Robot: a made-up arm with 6 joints.
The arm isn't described. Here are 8 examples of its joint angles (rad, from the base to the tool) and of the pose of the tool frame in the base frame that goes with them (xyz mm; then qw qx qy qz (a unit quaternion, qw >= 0)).
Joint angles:
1: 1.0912 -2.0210 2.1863 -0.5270 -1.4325 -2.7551
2: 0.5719 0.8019 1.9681 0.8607 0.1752 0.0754
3: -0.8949 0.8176 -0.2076 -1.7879 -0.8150 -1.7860
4: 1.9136 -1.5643 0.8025 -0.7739 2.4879 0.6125
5: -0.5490 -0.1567 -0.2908 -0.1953 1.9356 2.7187
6: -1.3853 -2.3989 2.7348 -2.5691 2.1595 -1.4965
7: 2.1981 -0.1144 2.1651 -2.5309 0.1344 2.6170
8: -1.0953 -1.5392 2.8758 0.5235 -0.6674 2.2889
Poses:
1: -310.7 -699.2 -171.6 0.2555 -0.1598 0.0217 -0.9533
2: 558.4 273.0 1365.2 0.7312 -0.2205 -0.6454 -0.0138
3: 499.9 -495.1 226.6 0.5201 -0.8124 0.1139 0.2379
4: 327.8 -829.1 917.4 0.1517 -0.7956 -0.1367 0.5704
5: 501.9 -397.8 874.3 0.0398 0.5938 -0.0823 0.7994
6: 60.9 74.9 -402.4 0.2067 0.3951 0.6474 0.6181
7: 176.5 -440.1 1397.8 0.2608 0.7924 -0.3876 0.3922
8: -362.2 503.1 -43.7 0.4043 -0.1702 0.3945 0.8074
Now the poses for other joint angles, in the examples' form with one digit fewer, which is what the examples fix.
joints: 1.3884 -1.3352 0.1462 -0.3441 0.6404 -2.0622
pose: 4 -357 1238 0.408 -0.623 -0.022 -0.667
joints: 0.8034 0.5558 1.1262 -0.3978 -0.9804 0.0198
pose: 593 583 1130 0.830 0.044 0.234 0.505
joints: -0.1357 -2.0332 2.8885 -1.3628 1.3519 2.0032
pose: -293 31 -364 0.508 -0.545 0.559 -0.364
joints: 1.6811 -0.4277 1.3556 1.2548 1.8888 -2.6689
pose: 58 -384 1494 0.224 0.115 0.358 -0.899
